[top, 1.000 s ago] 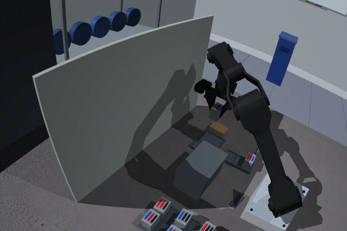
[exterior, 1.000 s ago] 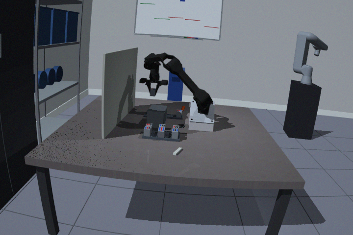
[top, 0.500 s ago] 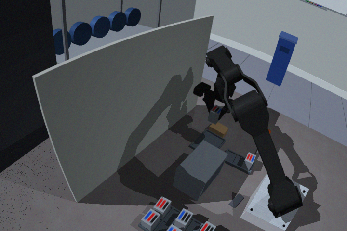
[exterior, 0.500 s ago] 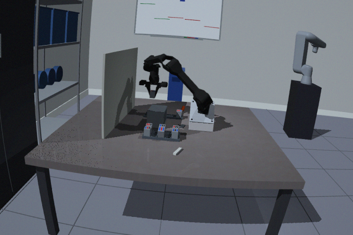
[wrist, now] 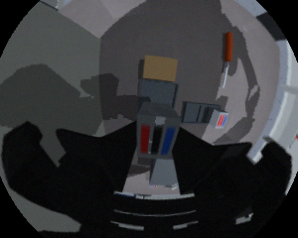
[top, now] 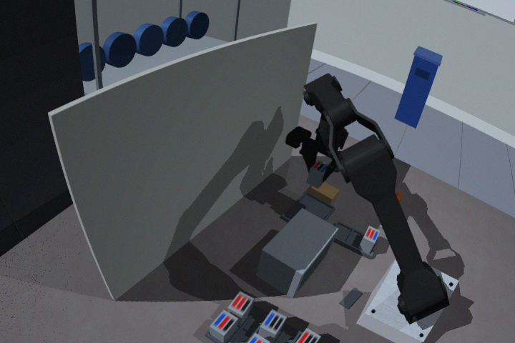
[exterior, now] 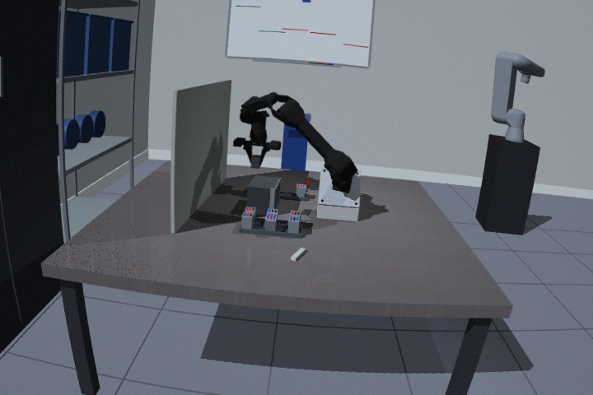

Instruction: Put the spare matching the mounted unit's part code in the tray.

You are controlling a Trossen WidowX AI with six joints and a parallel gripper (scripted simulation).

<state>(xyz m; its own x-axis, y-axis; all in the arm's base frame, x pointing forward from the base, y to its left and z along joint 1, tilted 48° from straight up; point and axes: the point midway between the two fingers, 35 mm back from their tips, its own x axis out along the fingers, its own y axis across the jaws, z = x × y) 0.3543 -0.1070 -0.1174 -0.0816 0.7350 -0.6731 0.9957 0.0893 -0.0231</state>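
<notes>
My gripper tip is 1 cm past the blue-grey tray and 12 cm above it. From my gripper tip the other things lie so: tan block (8 cm to the right, 10 cm below); grey panel (16 cm ahead, 18 cm to the left, 11 cm above); grey box (7 cm behind, 18 cm to the left, 7 cm below).
</notes>
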